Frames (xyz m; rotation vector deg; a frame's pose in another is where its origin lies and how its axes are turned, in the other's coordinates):
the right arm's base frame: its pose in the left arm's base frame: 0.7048 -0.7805 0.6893 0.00 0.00 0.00
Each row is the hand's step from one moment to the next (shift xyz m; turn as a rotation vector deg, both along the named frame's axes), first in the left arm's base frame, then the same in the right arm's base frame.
Working: the left arm's base frame: its pose in the right arm's base frame: -0.7048 0.7805 -0.6893 0.00 0.00 0.00

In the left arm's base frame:
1: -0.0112 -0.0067 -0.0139 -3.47 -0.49 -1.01
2: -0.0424 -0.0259 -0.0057 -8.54 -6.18 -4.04
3: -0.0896 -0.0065 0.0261 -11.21 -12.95 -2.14
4: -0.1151 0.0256 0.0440 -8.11 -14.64 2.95
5: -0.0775 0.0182 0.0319 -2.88 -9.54 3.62
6: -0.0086 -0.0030 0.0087 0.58 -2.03 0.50
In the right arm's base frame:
1: -0.0112 -0.0067 -0.0139 -3.47 -0.49 -1.01
2: -0.0424 -0.0259 -0.0057 -8.54 -6.18 -4.04
3: -0.0896 -0.0065 0.0261 -11.21 -12.95 -2.14
4: -0.1151 0.0256 0.0440 -8.11 -14.64 2.95
5: -0.0775 0.0182 0.0319 -2.88 -9.54 3.62
6: -0.0086 -0.0030 0.0087 0.58 -2.03 0.50

